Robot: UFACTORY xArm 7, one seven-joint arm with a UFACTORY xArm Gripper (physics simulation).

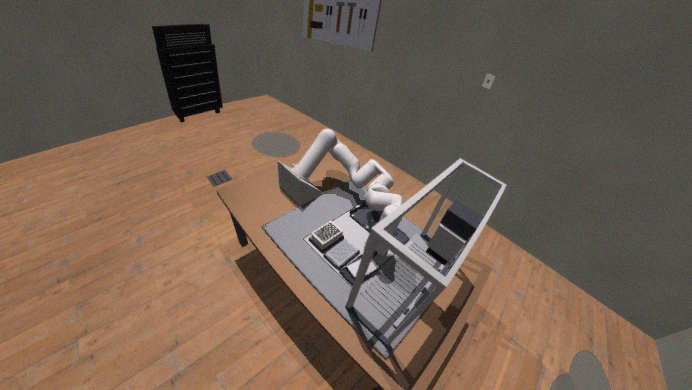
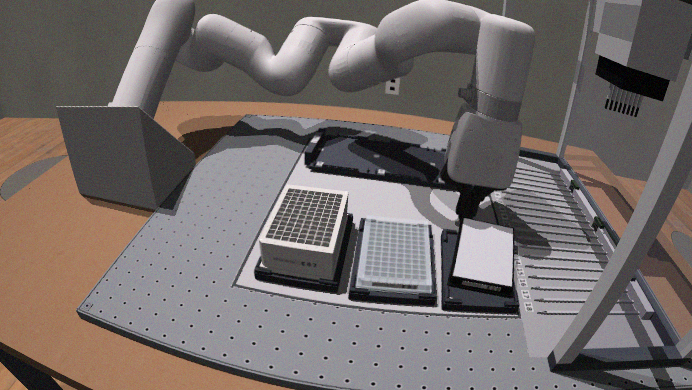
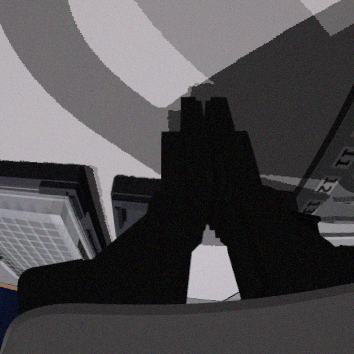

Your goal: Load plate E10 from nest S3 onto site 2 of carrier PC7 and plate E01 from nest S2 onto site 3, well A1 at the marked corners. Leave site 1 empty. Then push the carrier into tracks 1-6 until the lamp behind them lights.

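Seen in the pictures: gripper, between the fingertips: (image 1: 373, 254) (image 2: 463, 218) (image 3: 200, 126); arm's base, origin of its link: (image 1: 299, 176) (image 2: 126, 130).
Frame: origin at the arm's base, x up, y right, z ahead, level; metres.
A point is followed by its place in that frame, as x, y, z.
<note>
My gripper (image 2: 466, 216) @(-0.085, 0.017, 0.590) (image 3: 200, 126) @(-0.085, 0.017, 0.590) is shut and empty, just behind the right nest (image 2: 452, 298) @(-0.074, 0.196, 0.559) and its white-topped plate (image 1: 362, 269) (image 2: 484, 254) @(-0.064, 0.125, 0.604) (image 3: 212, 275) @(-0.063, 0.118, 0.614). That plate sits askew to the nest's right side and looks tilted; its label is unreadable. A clear 96-well plate (image 1: 342, 252) @(-0.070, 0.127, 0.494) (image 2: 397, 252) @(-0.066, 0.133, 0.491) (image 3: 35, 230) @(-0.067, 0.085, 0.508) sits in the middle nest (image 2: 357, 295) @(-0.082, 0.197, 0.453). A tall cream plate (image 1: 327, 234) @(-0.040, 0.128, 0.390) (image 2: 305, 225) @(-0.040, 0.138, 0.383) marked E07 stands in the left nest. The dark carrier (image 2: 327, 156) @(-0.081, -0.120, 0.360) lies along the back; no plate shows on it, and the arm hides its right end.
Numbered, grooved tracks (image 2: 557, 260) @(-0.091, 0.091, 0.744) (image 3: 342, 227) @(-0.092, 0.100, 0.712) lie at the right. A grey frame (image 1: 425, 202) @(0.372, 0.067, 0.701) (image 2: 625, 225) @(-0.039, 0.051, 0.881) stands around them, with a pipetting head (image 2: 632, 77) @(0.190, 0.038, 0.799) hanging inside. The perforated grey deck (image 2: 200, 310) @(-0.092, 0.261, 0.285) extends in front of and left of the nests. No lit lamp can be made out.
</note>
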